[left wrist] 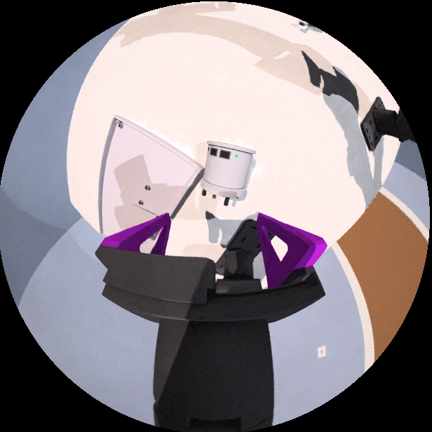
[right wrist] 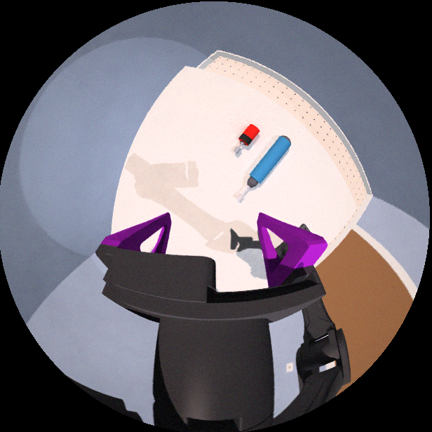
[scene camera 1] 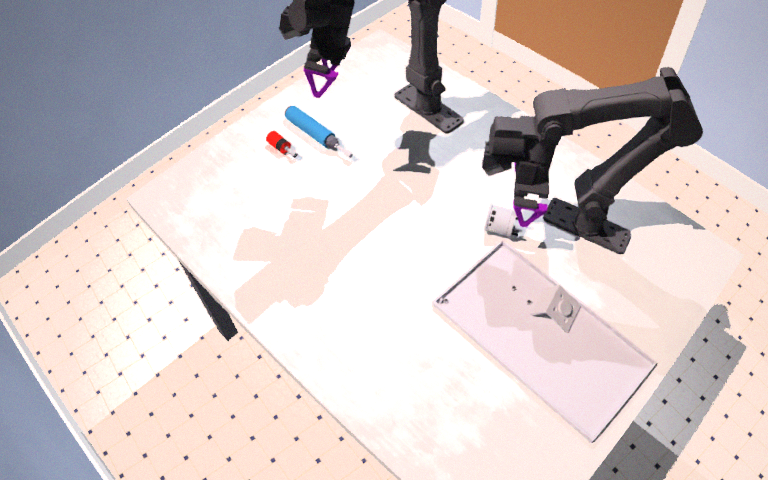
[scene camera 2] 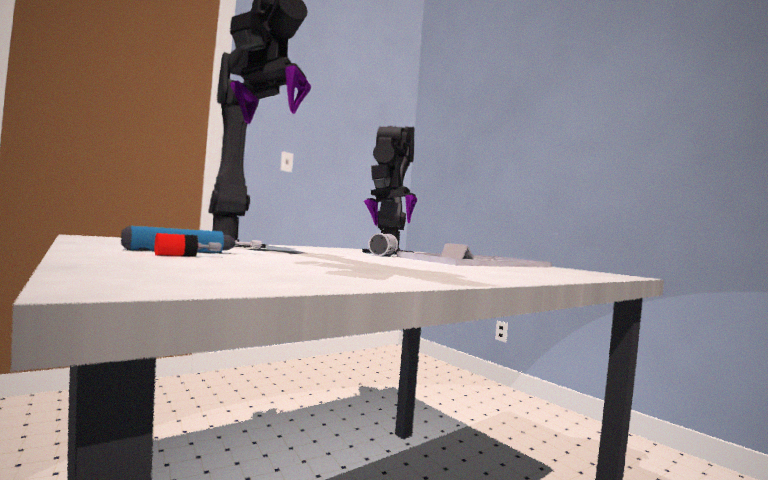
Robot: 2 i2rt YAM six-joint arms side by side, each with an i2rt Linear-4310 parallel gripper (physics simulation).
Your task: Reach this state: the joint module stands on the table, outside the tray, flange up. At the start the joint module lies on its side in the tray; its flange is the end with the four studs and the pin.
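Seen in the pictures: left gripper, fingertip midpoint: [scene camera 1: 523, 210] [scene camera 2: 392, 224]; right gripper, fingertip midpoint: [scene camera 1: 322, 85] [scene camera 2: 269, 117]; left arm's base at its link origin: [scene camera 1: 586, 226]; right arm's base at its link origin: [scene camera 1: 428, 108].
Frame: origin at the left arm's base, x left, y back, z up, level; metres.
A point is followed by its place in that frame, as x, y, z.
The joint module [scene camera 1: 501, 220] @(-0.169, -0.125, 0.054) [scene camera 2: 383, 244] @(-0.201, -0.130, 0.033) [left wrist: 229, 167], a white cylinder, lies on its side on the table [scene camera 1: 362, 339] @(-0.294, -0.493, 0.000) [scene camera 2: 226, 283] @(-0.840, -0.439, 0.000), outside the tray [scene camera 1: 538, 390] @(0.059, -0.418, 0.004) [scene camera 2: 509, 262] @(-0.011, -0.409, 0.011) [left wrist: 127, 145] and near its corner. Its studded flange end points toward the left arm's base; dark studs show at its lower end in the left wrist view. My left gripper [scene camera 1: 522, 217] @(-0.131, -0.102, 0.091) [scene camera 2: 391, 223] @(-0.131, -0.102, 0.091) [left wrist: 213, 217] is open and empty, above the table by the flange end. My right gripper [scene camera 1: 320, 86] @(-0.599, -0.143, 0.263) [scene camera 2: 270, 117] @(-0.599, -0.143, 0.263) [right wrist: 213, 217] is open and empty, high above the table, far from the module.
A blue cylinder with a clear tip [scene camera 1: 309, 126] [scene camera 2: 192, 238] [right wrist: 270, 160] and a shorter red one [scene camera 1: 278, 142] @(-0.747, -0.163, 0.032) [scene camera 2: 169, 244] @(-0.776, -0.165, 0.019) [right wrist: 249, 134] lie on the table below the right gripper's side. An angled bracket [scene camera 1: 564, 308] @(0.034, -0.245, 0.036) [scene camera 2: 456, 251] @(-0.011, -0.251, 0.027) stands in the tray with several small parts.
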